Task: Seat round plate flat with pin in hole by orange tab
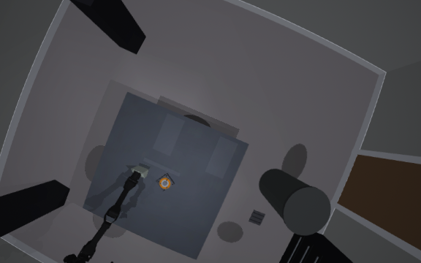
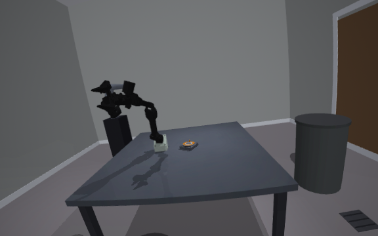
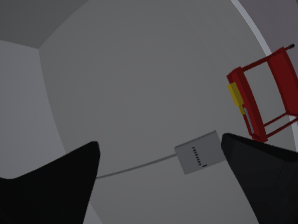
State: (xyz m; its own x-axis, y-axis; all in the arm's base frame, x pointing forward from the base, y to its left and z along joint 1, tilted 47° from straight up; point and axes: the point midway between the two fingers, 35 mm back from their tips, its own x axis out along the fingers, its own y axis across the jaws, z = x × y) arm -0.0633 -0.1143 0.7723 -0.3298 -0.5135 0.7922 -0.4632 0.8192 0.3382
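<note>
My gripper tip is 67 cm to the right of the base, 53 cm above it and 28 cm short of it.
</note>
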